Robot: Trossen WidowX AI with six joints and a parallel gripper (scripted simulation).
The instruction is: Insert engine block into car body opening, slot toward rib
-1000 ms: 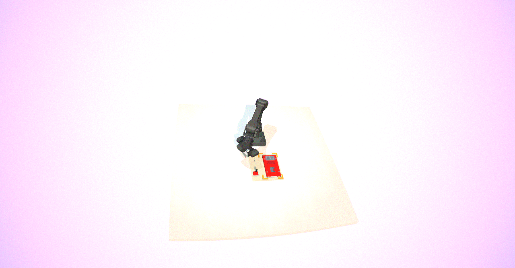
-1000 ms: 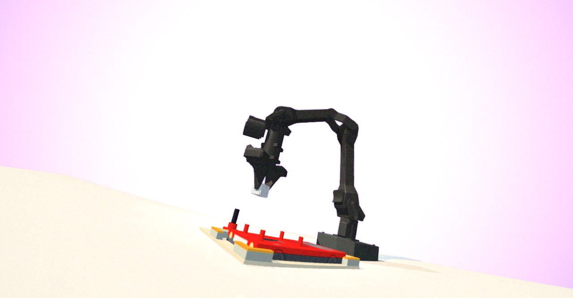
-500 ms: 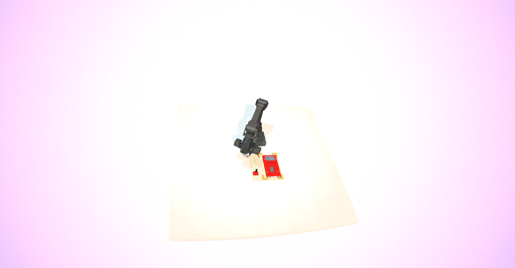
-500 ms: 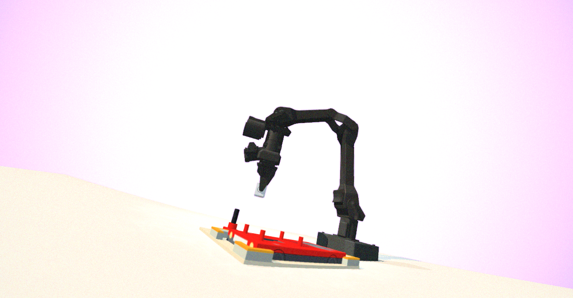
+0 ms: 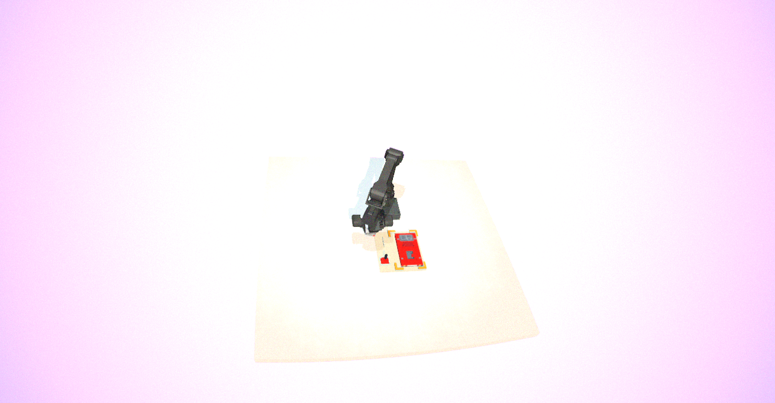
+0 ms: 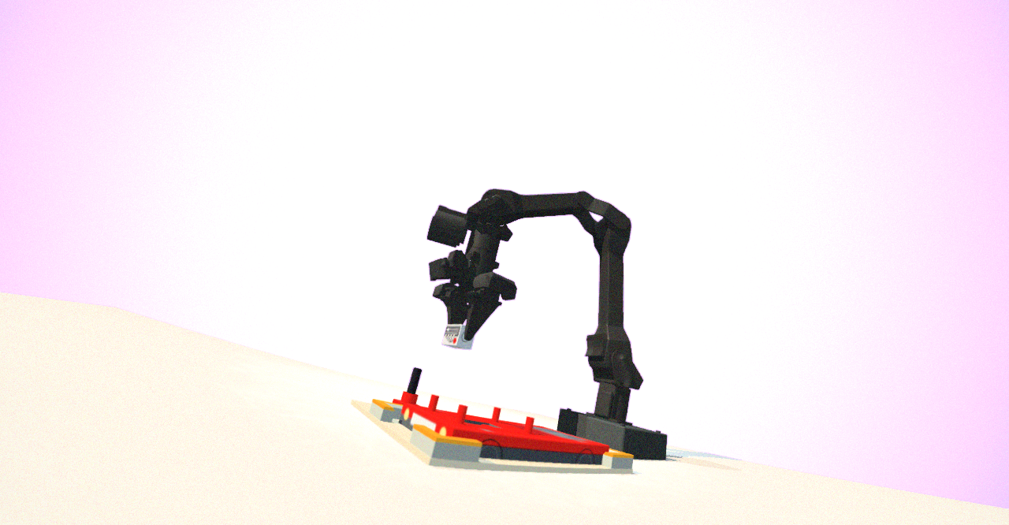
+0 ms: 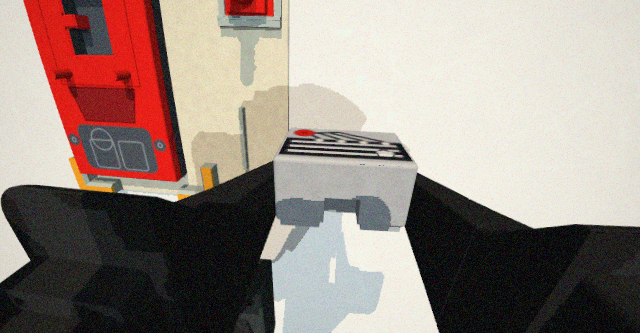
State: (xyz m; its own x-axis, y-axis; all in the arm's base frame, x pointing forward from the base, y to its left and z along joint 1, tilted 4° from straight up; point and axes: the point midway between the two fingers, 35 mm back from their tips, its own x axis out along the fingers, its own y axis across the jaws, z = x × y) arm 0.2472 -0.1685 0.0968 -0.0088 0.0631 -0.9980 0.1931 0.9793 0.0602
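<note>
The black peg lies 10 cm ahead of my gripper tip, 5 cm to the left of it and 9 cm below it. Also, from my gripper tip: engine block (1 cm above); beige base plate (6 cm ahead, 16 cm to the left, 11 cm below).
</note>
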